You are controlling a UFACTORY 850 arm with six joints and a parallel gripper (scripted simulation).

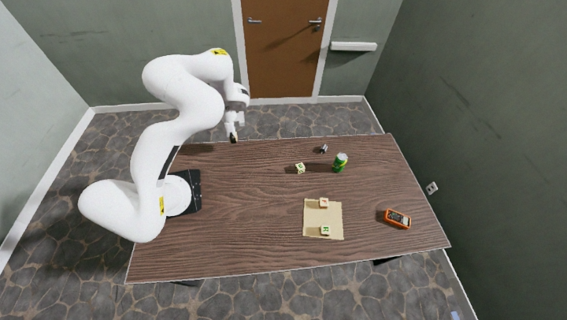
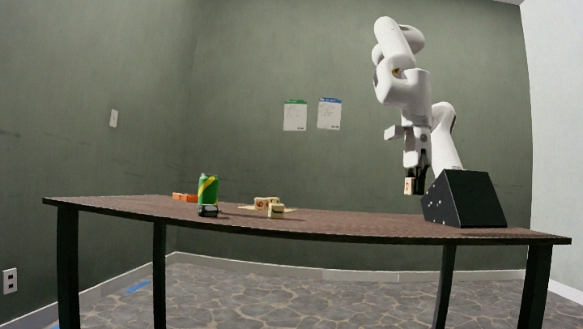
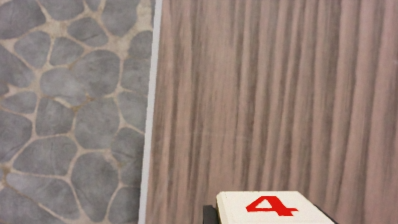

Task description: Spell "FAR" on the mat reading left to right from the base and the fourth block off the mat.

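My gripper is now 38 cm short of the tan mat, 55 cm to the left of it and 12 cm above it. Also, from my hand: green can (58 cm ahead, 27 cm to the right, 6 cm below); dark object (54 cm ahead, 13 cm to the right, 10 cm below).
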